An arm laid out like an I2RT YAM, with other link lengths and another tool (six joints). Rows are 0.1 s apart.
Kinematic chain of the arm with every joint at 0, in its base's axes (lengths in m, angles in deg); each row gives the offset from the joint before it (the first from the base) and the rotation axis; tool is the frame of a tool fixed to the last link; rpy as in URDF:
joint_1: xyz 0 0 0.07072 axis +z
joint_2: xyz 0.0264 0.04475 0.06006 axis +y
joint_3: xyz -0.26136 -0.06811 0 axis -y
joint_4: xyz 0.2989 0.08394 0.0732 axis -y
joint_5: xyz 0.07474 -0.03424 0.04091 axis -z
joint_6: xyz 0.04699 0 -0.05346 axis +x
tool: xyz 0.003 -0.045 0.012 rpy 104 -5.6 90
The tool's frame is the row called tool.
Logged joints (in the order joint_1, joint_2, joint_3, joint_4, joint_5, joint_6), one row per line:
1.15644, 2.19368, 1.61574, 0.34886, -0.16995, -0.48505
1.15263, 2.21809, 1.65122, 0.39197, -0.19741, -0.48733
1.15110, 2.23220, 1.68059, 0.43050, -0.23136, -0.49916
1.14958, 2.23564, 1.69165, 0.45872, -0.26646, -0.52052
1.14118, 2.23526, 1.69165, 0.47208, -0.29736, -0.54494
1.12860, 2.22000, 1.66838, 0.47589, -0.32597, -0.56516
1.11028, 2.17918, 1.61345, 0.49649, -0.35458, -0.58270
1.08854, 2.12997, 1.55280, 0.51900, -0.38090, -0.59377
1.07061, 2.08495, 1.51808, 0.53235, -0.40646, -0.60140
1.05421, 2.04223, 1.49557, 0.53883, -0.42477, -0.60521
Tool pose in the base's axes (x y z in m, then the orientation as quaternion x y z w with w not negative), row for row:
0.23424, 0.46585, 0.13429, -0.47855, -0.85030, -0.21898, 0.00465
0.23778, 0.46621, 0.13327, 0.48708, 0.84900, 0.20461, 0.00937
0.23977, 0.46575, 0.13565, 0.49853, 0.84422, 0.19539, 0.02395
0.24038, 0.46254, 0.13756, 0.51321, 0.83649, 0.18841, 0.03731
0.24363, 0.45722, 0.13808, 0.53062, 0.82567, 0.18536, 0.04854
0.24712, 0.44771, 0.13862, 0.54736, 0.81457, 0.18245, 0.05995
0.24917, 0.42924, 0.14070, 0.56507, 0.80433, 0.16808, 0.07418
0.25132, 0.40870, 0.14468, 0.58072, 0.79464, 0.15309, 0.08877
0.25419, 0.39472, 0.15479, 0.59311, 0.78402, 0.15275, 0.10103
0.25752, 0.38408, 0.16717, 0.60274, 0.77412, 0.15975, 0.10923
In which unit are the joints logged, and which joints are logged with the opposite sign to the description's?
The joints are logged in radians. Opposite sign: joint_4, joint_5, joint_6.
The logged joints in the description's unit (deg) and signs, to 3 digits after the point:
66.259, 125.689, 92.575, -19.988, 9.737, 27.791
66.041, 127.087, 94.608, -22.458, 11.311, 27.922
65.953, 127.896, 96.291, -24.666, 13.256, 28.600
65.866, 128.093, 96.924, -26.283, 15.267, 29.824
65.385, 128.071, 96.924, -27.048, 17.037, 31.223
64.664, 127.197, 95.591, -27.266, 18.677, 32.381
63.614, 124.858, 92.444, -28.447, 20.316, 33.386
62.369, 122.038, 88.969, -29.737, 21.824, 34.021
61.341, 119.459, 86.980, -30.501, 23.288, 34.458
60.402, 117.011, 85.690, -30.873, 24.338, 34.676

